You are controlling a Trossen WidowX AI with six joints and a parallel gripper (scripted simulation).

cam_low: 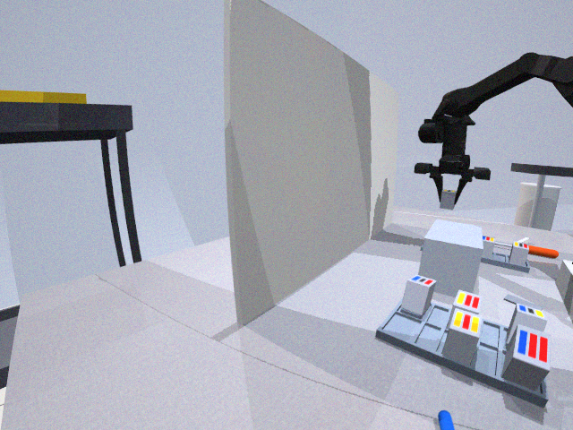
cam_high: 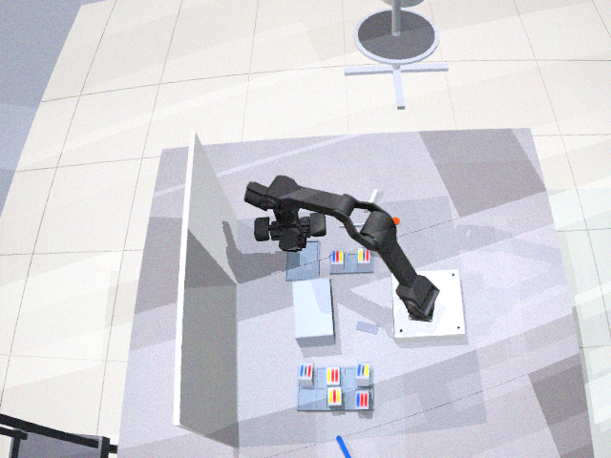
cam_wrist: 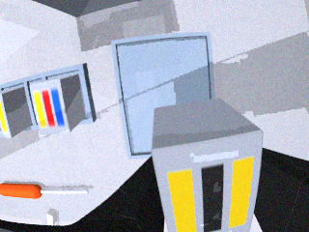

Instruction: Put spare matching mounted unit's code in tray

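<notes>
Right now my gripper tip is 120 mm above the light-blue tray and 10 mm past it. From my gripper tip the other things lie so: mounted unit (190 mm to the left, 80 mm behind, 70 mm below); grey spare (20 mm above); tall white panel (230 mm to the left, 160 mm ahead, 100 mm above).
</notes>
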